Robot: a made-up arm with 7 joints.
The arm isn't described. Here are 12 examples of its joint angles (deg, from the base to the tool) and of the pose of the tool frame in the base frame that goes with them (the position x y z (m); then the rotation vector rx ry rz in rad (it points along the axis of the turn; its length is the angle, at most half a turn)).
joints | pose
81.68 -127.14 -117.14 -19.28 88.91 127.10 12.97 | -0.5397 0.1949 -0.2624 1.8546 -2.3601 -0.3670
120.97 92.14 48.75 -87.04 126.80 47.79 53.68 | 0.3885 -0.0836 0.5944 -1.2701 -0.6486 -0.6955
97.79 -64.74 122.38 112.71 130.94 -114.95 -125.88 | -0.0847 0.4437 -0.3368 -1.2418 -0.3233 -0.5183
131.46 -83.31 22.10 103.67 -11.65 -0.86 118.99 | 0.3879 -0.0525 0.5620 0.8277 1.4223 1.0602
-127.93 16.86 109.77 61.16 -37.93 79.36 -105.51 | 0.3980 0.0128 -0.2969 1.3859 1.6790 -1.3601
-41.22 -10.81 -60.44 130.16 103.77 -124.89 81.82 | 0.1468 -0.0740 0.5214 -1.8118 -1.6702 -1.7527
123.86 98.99 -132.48 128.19 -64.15 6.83 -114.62 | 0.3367 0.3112 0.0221 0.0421 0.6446 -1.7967
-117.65 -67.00 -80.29 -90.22 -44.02 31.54 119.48 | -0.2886 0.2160 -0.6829 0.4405 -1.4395 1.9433
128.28 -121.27 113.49 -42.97 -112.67 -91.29 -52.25 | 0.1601 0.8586 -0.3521 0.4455 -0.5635 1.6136
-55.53 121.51 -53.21 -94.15 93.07 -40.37 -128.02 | -0.1388 -0.6790 0.5540 0.7043 0.6667 -2.6804
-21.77 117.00 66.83 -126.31 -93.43 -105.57 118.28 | -0.2881 -0.3860 0.8798 1.4857 0.4566 -1.8591
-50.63 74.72 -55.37 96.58 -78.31 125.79 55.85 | -0.5271 -0.0070 -0.0044 -0.3715 0.0817 0.2902
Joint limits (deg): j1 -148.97..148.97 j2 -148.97..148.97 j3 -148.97..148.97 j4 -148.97..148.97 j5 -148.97..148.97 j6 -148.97..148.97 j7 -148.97..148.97
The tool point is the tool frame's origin. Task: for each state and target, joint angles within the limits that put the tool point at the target. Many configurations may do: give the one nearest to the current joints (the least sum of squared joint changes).
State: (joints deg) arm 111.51 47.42 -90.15 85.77 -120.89 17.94 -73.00
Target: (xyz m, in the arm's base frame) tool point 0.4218 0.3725 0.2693
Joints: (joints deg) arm 104.87 81.29 -89.54 94.66 -83.90 23.76 -66.54
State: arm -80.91 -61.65 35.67 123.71 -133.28 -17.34 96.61
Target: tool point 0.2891 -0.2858 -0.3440
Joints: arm -120.31 -36.73 72.08 76.35 -133.25 -14.56 115.71
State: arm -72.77 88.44 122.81 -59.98 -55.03 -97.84 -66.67
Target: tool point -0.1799 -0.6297 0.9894
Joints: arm -62.30 112.74 128.12 -93.75 -69.94 -86.42 -61.37
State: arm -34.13 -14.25 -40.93 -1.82 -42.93 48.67 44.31
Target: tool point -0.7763 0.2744 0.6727
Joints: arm -64.14 2.85 -36.88 22.24 -42.77 48.73 40.93
